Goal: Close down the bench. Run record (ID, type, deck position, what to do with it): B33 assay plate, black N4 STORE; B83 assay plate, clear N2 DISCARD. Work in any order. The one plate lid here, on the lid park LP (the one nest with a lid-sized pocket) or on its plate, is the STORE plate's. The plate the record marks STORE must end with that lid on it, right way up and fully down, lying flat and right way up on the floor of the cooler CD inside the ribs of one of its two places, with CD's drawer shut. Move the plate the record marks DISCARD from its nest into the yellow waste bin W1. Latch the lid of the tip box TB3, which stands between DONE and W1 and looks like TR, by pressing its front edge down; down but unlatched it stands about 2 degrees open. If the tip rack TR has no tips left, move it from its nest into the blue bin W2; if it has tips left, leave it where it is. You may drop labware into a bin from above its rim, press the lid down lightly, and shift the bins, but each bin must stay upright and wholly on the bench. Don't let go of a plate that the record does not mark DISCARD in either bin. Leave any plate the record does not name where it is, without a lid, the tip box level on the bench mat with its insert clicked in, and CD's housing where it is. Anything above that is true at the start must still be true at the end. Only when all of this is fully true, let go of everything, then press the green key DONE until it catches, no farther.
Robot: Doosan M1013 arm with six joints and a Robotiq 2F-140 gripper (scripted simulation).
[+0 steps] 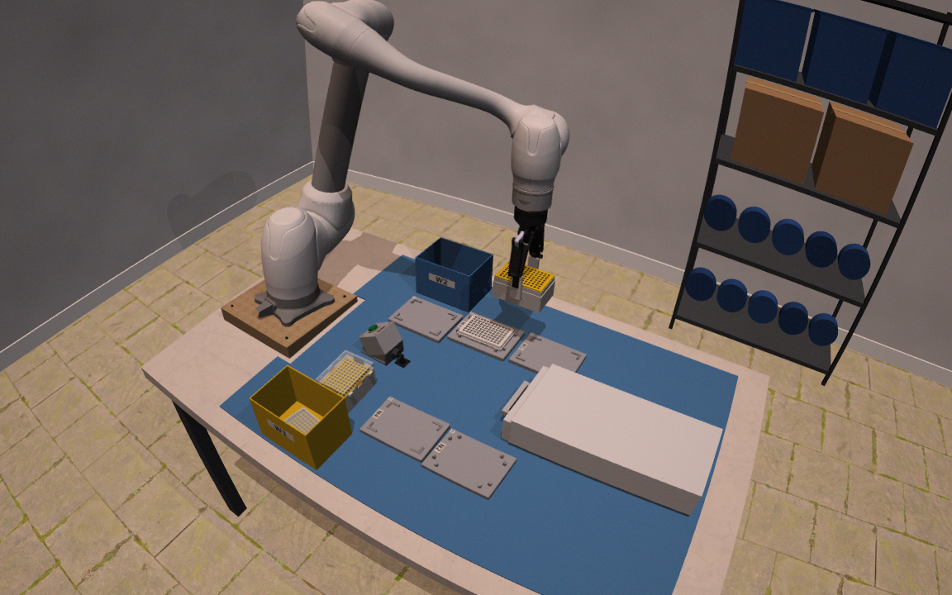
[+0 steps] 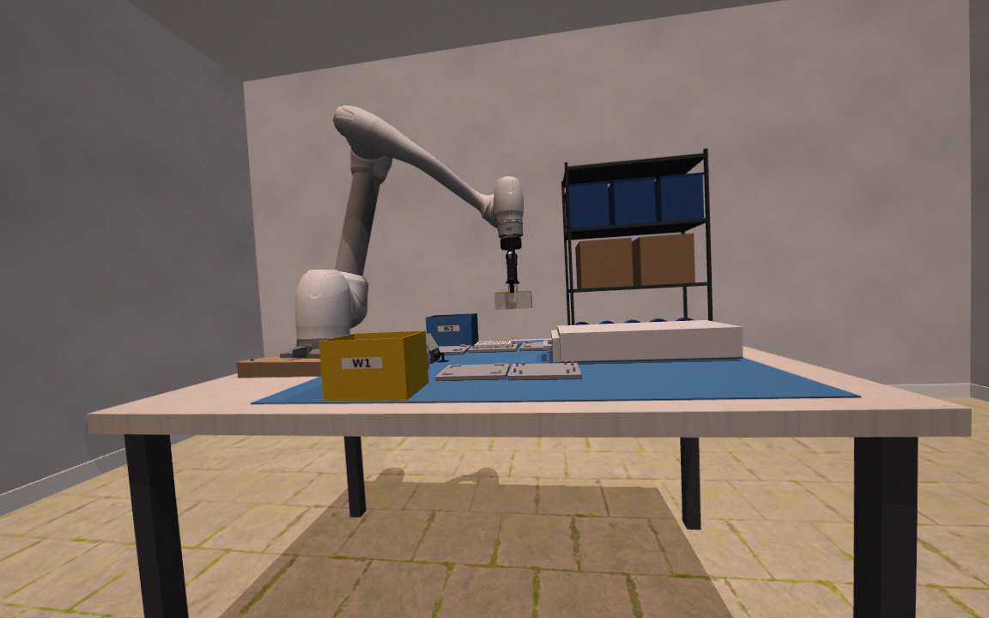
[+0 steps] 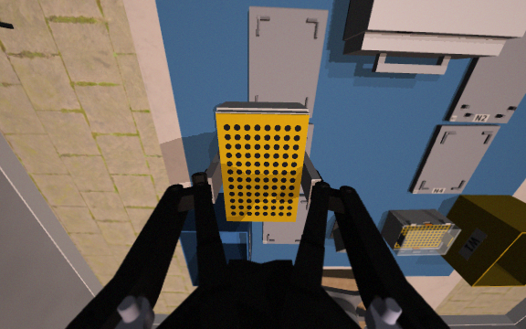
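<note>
My hand is 27 cm past the blue bin W2, 15 cm above it and 5 cm to the right of it. The rest, counted from my hand: yellow tip rack TR: 1 cm to the right, 1 cm below, 1 cm behind; then white plate: 17 cm below, 7 cm behind, 5 cm to the right; then nest N1: 18 cm below, 11 cm ahead, 2 cm to the right.
</note>
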